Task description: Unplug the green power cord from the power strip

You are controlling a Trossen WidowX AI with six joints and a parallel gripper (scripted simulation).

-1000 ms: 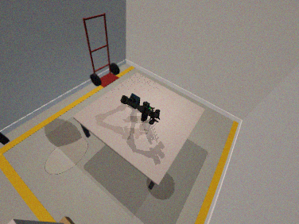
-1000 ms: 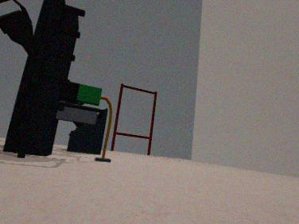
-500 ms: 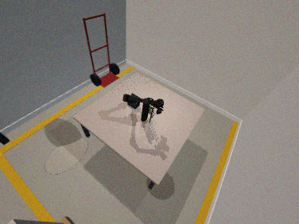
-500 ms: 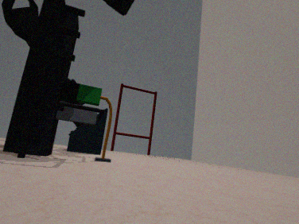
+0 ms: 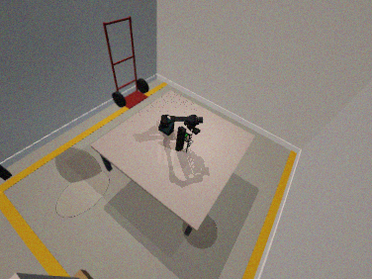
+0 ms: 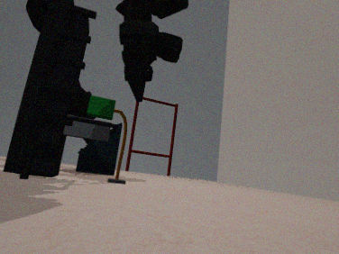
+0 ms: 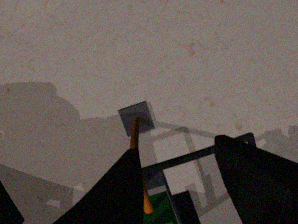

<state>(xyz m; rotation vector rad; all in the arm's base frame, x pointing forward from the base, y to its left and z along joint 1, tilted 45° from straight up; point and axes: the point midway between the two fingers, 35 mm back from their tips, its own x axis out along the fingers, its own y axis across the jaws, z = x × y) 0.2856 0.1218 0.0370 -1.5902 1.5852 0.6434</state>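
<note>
Now: gripper tip 2 cm past the green plug, 8 cm to the left of it and 2 cm above it.
</note>
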